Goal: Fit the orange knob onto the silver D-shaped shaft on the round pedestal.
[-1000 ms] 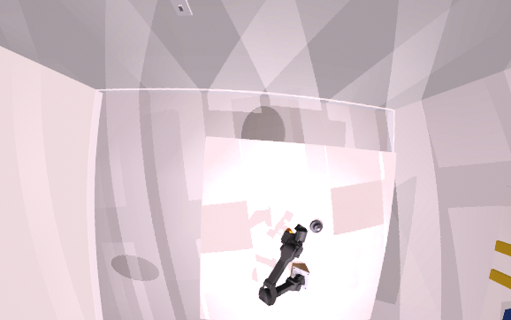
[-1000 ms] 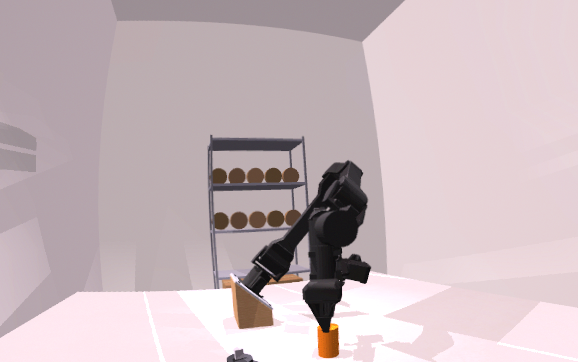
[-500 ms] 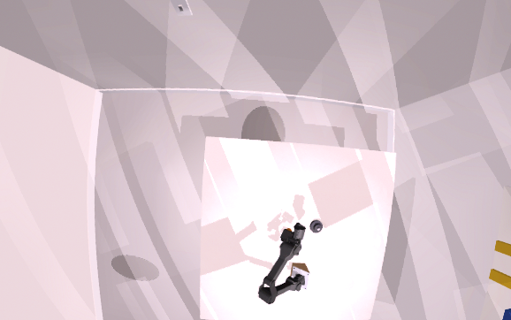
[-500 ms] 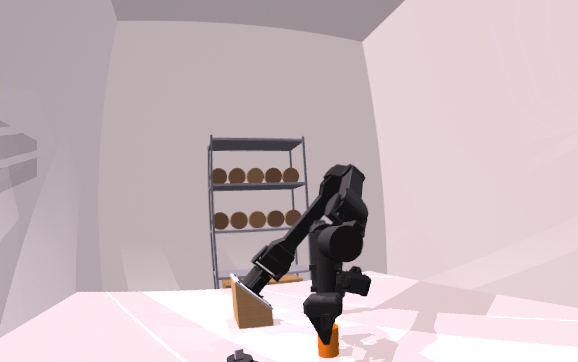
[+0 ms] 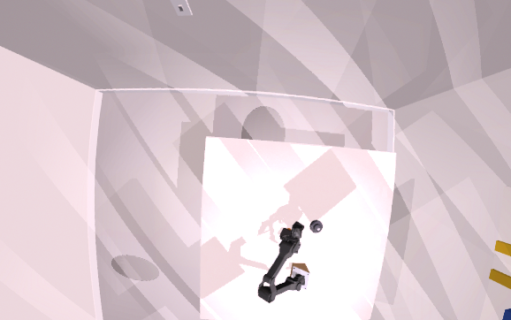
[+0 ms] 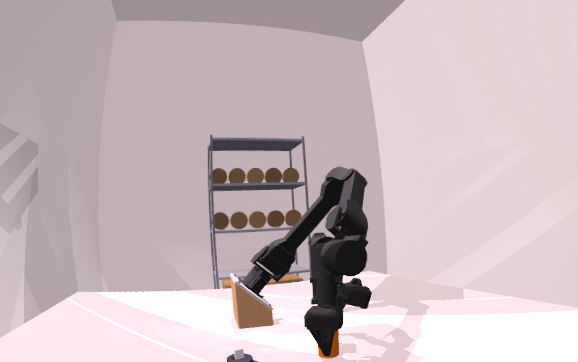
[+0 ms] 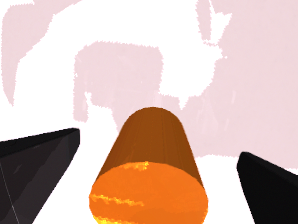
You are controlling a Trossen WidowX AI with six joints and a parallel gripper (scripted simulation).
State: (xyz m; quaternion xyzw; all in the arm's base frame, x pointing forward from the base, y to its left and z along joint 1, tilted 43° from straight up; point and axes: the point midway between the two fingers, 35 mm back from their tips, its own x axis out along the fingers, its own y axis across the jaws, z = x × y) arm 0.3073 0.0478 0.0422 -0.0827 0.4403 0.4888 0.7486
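The orange knob is 2 cm above my gripper tip. Round my gripper tip: silver shaft (2 cm ahead, 18 cm to the right, 1 cm above).
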